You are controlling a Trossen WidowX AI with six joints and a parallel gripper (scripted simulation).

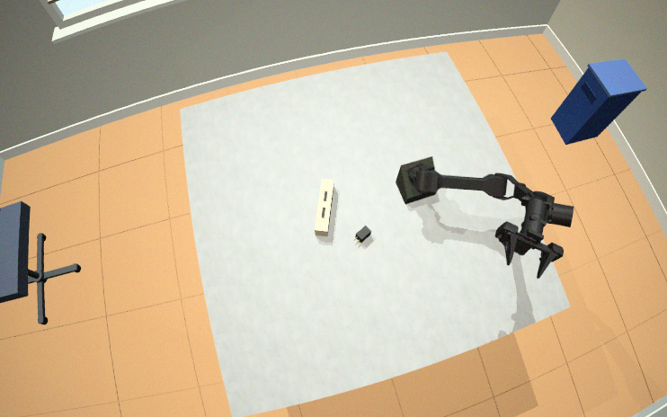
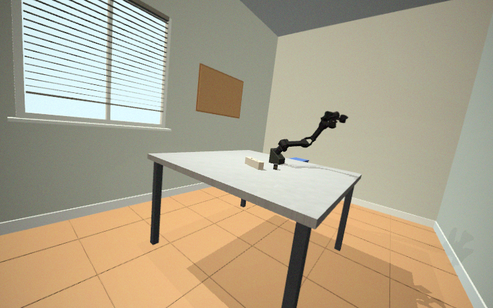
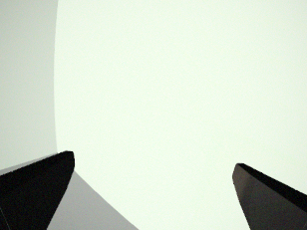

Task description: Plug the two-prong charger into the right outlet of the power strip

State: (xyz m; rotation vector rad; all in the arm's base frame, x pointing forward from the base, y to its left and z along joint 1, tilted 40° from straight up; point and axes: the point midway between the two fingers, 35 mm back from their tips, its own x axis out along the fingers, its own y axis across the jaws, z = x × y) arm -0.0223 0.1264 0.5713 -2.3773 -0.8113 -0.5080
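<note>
Right now the charger is 44 cm below my gripper tip, 39 cm to the right of it and 24 cm ahead of it.
</note>
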